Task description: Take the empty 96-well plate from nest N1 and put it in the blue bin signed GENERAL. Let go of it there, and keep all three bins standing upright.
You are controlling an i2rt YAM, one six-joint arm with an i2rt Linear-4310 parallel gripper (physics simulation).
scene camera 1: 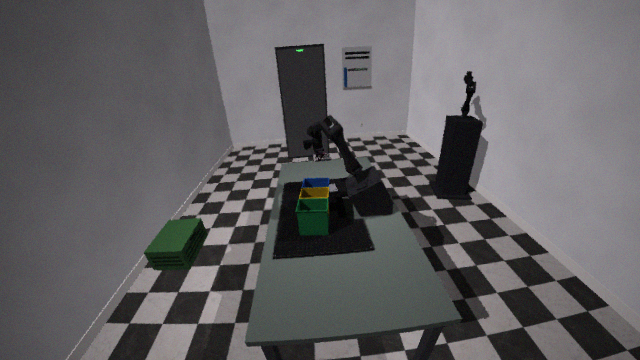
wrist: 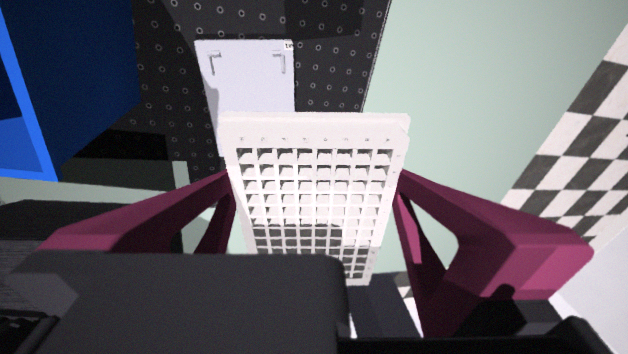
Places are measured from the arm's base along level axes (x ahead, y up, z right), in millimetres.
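Where they show: gripper, fingertip midpoint: (scene camera 1: 318, 158) (wrist: 314, 177); arm's base, link origin: (scene camera 1: 362, 180) (wrist: 16, 338).
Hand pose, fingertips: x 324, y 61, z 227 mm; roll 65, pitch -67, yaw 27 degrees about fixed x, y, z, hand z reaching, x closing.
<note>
Each offset is from my fingertips to the top centre of the thing. Level surfaces: height alone.
The white 96-well plate @(dx -27, dy +19, dz +10 mm) (wrist: 311, 200) is held by its two long sides between the magenta fingers of my gripper (wrist: 314, 177) (scene camera 1: 321, 157), raised above the table. Below and beyond it in the wrist view, a pale nest @(dx -52, dy -241, dz -28 mm) (wrist: 255, 82) lies bare, with a small tag at its corner that is hard to read. The blue bin @(dx -16, dy -78, dz -238 mm) (scene camera 1: 316, 182) (wrist: 95, 75) stands upright, to the left of the plate in the wrist view. The yellow bin @(dx -29, dy -78, dz -370 mm) (scene camera 1: 314, 193) and green bin @(dx -41, dy -78, dz -502 mm) (scene camera 1: 313, 220) stand upright in line with it. The sign GENERAL does not show.
The bins stand on a black perforated mat @(dy -257 mm) (scene camera 1: 325, 248) (wrist: 330, 65) on the pale green table @(dy -270 mm) (scene camera 1: 345, 295) (wrist: 465, 75). The arm's dark base (scene camera 1: 371, 197) is right of the bins. A green slatted box (scene camera 1: 175, 242) and a dark pedestal (scene camera 1: 457, 155) stand on the floor.
</note>
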